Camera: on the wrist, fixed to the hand. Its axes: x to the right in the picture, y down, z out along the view.
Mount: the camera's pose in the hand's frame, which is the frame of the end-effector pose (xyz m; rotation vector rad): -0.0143 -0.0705 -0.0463 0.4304 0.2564 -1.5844
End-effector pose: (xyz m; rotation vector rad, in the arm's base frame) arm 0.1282 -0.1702 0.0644 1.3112 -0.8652 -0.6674
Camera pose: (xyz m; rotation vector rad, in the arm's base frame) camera 0.1635 -0.1445 -0.0092 2.3277 0.4795 -1.4859
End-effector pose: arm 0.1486 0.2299 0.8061 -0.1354 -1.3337 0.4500
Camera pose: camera 0.2074 0.1677 0.8065 1.1217 -0.7255 -0.6271
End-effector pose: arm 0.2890 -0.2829 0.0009 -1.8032 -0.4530 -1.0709
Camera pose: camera 0.2106 -0.2875 0.0347 -0.6398 -1.9102 -1.9279
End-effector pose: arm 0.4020 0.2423 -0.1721 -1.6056 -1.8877 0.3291
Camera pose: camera 0.3748 0.2033 -0.1010 0.3381 -2.0627 -0.1699
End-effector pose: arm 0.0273 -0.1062 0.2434 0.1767 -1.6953 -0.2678
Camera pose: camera 0.0725 -0.1735 0.2161 1.7896 -0.9922 -0.9646
